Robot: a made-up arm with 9 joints. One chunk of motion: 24 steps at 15 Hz.
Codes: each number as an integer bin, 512 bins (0 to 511) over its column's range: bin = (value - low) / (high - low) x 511, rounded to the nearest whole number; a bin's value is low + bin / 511 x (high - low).
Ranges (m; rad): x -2..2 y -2..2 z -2..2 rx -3.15..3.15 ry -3.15..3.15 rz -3.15..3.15
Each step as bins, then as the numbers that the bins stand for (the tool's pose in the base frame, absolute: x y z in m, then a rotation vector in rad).
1 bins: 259 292 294 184 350 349
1 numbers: 0.0274 0.2857 0.3014 -0.8815 1.1651 1.1527
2 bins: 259 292 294 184 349 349
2 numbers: 0.0274 0.2857 0.3014 -0.8815 1.1527 1.1527
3 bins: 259 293 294 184 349 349
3 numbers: 0.0274 0.2935 0.3014 -0.8815 1.1527 1.1527
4 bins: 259 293 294 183 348 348
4 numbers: 0.0274 0.2935 0.3014 -0.8938 1.1404 1.1404
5 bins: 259 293 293 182 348 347
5 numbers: 0.0274 0.2935 0.2935 -0.9062 1.1404 1.1281
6 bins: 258 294 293 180 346 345
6 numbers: 0.0196 0.3014 0.2935 -0.9308 1.1158 1.1034
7 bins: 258 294 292 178 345 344
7 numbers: 0.0196 0.3014 0.2857 -0.9555 1.1034 1.0911
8 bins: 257 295 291 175 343 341
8 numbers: 0.0117 0.3092 0.2779 -0.9925 1.0788 1.0541
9 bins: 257 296 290 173 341 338
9 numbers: 0.0117 0.3170 0.2701 -1.0171 1.0541 1.0171
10 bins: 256 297 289 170 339 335
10 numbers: 0.0039 0.3249 0.2622 -1.0541 1.0295 0.9801
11 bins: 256 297 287 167 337 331
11 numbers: 0.0039 0.3249 0.2466 -1.0911 1.0048 0.9308
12 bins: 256 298 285 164 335 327
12 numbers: 0.0039 0.3327 0.2309 -1.1281 0.9801 0.8815
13 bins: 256 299 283 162 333 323
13 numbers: 0.0039 0.3405 0.2153 -1.1527 0.9555 0.8322
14 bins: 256 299 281 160 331 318
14 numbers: 0.0039 0.3405 0.1996 -1.1774 0.9308 0.7705
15 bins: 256 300 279 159 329 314
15 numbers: 0.0039 0.3483 0.1840 -1.1897 0.9062 0.7212
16 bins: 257 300 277 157 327 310
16 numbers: 0.0117 0.3483 0.1683 -1.2144 0.8815 0.6719
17 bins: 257 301 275 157 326 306
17 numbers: 0.0117 0.3562 0.1526 -1.2144 0.8692 0.6226
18 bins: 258 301 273 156 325 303
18 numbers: 0.0196 0.3562 0.1370 -1.2267 0.8568 0.5856
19 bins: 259 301 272 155 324 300
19 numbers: 0.0274 0.3562 0.1292 -1.2390 0.8445 0.5486
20 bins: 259 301 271 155 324 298
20 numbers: 0.0274 0.3562 0.1213 -1.2390 0.8445 0.5240
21 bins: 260 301 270 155 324 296
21 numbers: 0.0352 0.3562 0.1135 -1.2390 0.8445 0.4993
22 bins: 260 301 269 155 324 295
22 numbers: 0.0352 0.3562 0.1057 -1.2390 0.8445 0.4870
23 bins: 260 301 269 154 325 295
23 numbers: 0.0352 0.3562 0.1057 -1.2514 0.8568 0.4870
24 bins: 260 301 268 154 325 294
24 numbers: 0.0352 0.3562 0.0978 -1.2514 0.8568 0.4747
